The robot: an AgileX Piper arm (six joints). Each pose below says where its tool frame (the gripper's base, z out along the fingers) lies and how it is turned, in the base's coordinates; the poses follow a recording.
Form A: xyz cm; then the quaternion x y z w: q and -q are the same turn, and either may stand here.
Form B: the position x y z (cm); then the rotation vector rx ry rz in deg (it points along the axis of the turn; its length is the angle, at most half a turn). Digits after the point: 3 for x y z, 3 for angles.
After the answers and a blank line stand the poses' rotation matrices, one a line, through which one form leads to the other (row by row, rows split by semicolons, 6 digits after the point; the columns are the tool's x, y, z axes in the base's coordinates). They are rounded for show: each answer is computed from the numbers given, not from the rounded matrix.
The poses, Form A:
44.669 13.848 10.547 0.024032 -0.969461 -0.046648 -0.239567
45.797 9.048 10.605 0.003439 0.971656 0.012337 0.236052
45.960 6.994 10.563 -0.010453 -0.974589 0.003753 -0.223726
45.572 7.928 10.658 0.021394 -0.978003 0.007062 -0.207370
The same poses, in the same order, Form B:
44.669 13.848 10.547 -3.769 152.055 7.317
45.797 9.048 10.605 0.540 152.679 1.939
45.960 6.994 10.563 1.653 154.134 -0.594
45.572 7.928 10.658 -3.413 156.022 -1.127

-0.884060 -0.068947 0.462259; -0.024246 0.994493 0.101961; -0.466744 0.078932 -0.880863
-0.888535 0.000859 0.458808; 0.012507 0.999672 0.022351; -0.458638 0.025598 -0.888254
-0.899675 0.022054 0.436003; 0.018695 0.999753 -0.011992; -0.436160 -0.002638 -0.899865
-0.913080 -0.038918 0.405919; -0.044776 0.998985 -0.004940; -0.405315 -0.022686 -0.913896

